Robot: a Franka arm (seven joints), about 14 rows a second.
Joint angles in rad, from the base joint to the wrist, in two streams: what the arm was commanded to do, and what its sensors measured. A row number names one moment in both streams.
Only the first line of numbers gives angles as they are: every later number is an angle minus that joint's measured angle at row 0.
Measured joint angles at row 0: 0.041, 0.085, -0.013, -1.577, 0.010, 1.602, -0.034
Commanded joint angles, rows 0 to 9: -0.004, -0.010, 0.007, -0.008, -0.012, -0.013, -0.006; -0.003, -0.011, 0.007, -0.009, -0.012, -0.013, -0.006; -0.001, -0.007, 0.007, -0.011, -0.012, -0.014, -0.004; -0.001, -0.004, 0.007, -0.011, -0.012, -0.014, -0.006; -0.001, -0.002, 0.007, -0.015, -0.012, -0.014, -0.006; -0.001, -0.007, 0.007, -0.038, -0.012, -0.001, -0.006; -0.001, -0.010, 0.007, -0.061, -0.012, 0.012, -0.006; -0.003, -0.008, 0.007, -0.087, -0.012, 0.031, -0.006; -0.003, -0.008, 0.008, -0.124, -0.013, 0.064, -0.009; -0.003, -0.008, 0.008, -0.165, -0.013, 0.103, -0.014
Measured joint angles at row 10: 0.001, 0.006, 0.001, -0.082, 0.000, 0.036, -0.002
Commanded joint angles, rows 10 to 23: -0.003, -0.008, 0.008, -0.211, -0.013, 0.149, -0.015; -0.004, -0.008, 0.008, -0.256, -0.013, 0.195, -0.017; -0.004, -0.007, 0.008, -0.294, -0.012, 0.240, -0.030; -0.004, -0.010, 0.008, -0.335, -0.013, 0.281, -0.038; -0.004, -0.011, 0.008, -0.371, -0.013, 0.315, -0.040; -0.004, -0.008, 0.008, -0.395, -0.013, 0.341, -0.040; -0.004, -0.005, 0.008, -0.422, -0.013, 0.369, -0.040; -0.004, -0.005, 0.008, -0.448, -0.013, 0.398, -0.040; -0.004, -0.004, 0.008, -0.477, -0.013, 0.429, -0.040; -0.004, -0.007, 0.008, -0.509, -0.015, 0.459, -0.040; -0.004, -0.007, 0.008, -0.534, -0.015, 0.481, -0.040; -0.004, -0.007, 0.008, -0.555, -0.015, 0.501, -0.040; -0.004, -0.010, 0.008, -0.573, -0.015, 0.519, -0.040; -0.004, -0.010, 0.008, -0.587, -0.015, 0.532, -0.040
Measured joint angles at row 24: 0.001, 0.022, 0.001, -0.533, -0.003, 0.492, -0.026
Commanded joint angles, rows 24 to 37: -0.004, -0.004, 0.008, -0.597, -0.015, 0.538, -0.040; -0.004, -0.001, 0.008, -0.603, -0.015, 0.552, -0.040; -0.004, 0.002, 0.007, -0.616, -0.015, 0.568, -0.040; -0.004, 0.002, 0.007, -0.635, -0.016, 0.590, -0.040; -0.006, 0.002, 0.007, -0.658, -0.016, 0.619, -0.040; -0.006, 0.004, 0.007, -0.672, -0.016, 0.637, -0.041; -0.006, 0.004, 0.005, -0.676, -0.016, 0.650, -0.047; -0.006, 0.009, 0.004, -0.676, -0.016, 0.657, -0.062; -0.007, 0.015, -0.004, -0.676, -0.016, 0.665, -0.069; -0.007, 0.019, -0.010, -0.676, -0.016, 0.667, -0.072; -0.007, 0.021, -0.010, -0.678, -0.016, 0.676, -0.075; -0.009, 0.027, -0.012, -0.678, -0.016, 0.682, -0.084; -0.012, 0.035, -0.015, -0.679, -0.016, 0.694, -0.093; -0.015, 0.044, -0.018, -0.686, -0.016, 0.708, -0.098
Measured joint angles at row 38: -0.001, 0.035, -0.016, -0.666, -0.006, 0.670, -0.069
